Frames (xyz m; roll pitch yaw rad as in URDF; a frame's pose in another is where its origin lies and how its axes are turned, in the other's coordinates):
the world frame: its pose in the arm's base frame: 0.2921 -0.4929 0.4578 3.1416 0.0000 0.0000
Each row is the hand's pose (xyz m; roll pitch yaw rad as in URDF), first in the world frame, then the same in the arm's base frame.
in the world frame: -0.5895 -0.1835 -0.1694 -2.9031 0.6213 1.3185
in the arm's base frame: -0.2974 -0.3094 0.6272 0.2385 -0.6213 -1.3185
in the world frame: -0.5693 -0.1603 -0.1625 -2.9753 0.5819 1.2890
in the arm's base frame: -0.2772 -0.3326 0.6203 0.1663 -0.5819 -1.2890
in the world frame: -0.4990 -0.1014 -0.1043 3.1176 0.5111 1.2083
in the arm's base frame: -0.2069 -0.3915 0.5621 -0.0240 -0.5111 -1.2083
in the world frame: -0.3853 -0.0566 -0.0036 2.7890 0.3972 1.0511
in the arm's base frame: -0.0932 -0.4363 0.4614 -0.3526 -0.3972 -1.0511
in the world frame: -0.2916 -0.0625 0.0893 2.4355 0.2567 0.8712
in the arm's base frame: 0.0005 -0.4304 0.3685 -0.7061 -0.2567 -0.8712
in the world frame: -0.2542 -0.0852 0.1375 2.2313 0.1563 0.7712
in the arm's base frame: 0.0379 -0.4077 0.3203 -0.9103 -0.1563 -0.7712
